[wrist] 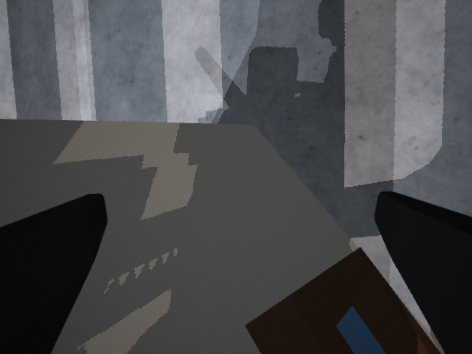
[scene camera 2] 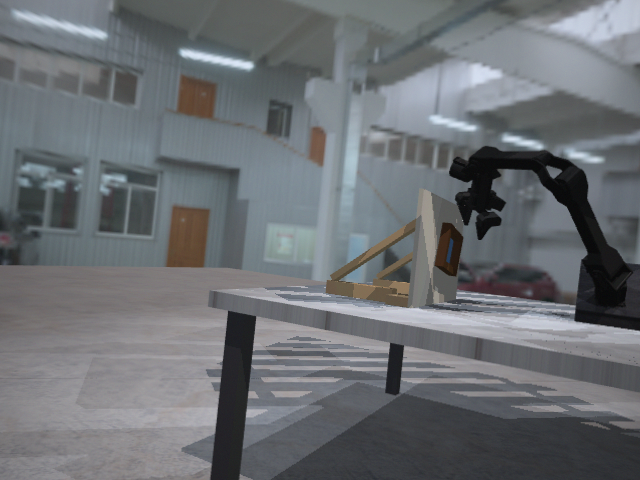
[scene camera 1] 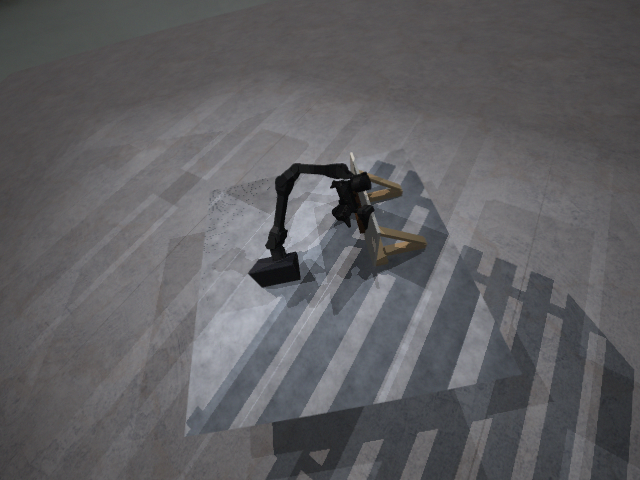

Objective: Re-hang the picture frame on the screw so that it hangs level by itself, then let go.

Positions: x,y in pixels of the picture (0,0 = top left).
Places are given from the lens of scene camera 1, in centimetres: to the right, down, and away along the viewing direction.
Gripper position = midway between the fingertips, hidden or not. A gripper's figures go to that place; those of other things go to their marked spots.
my gripper (scene camera 1: 357,228): 16, -5, 102
pale upright board (scene camera 1: 372,234): 22, -2, 101
